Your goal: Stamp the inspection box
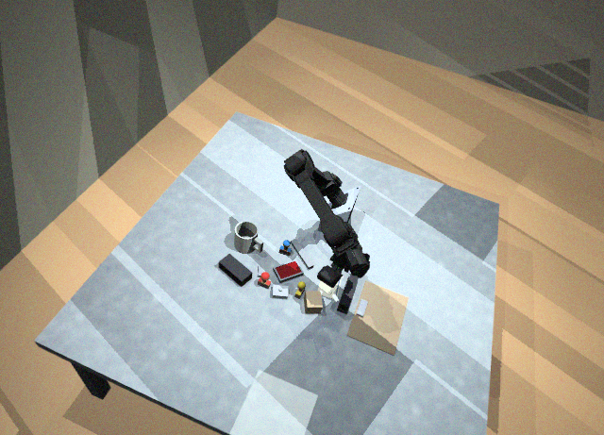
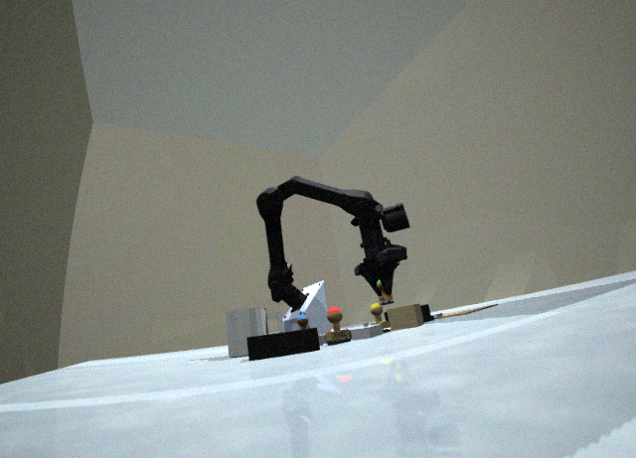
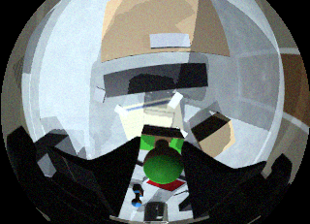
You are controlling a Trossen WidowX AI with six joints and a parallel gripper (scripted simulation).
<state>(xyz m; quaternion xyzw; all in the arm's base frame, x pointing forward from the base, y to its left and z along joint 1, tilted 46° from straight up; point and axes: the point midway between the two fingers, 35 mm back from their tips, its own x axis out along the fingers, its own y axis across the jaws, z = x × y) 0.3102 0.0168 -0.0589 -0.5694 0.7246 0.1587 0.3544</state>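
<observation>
Right now the cream card is 80 mm below my gripper tip, 10 mm to the right of it and 10 mm behind it. The rest, counted from my gripper tip: cardboard box (80 mm ahead, 60 mm below, 50 mm to the right); black bar (60 mm to the left, 60 mm below, 10 mm ahead); green-knobbed stamp (right at my gripper tip).
</observation>
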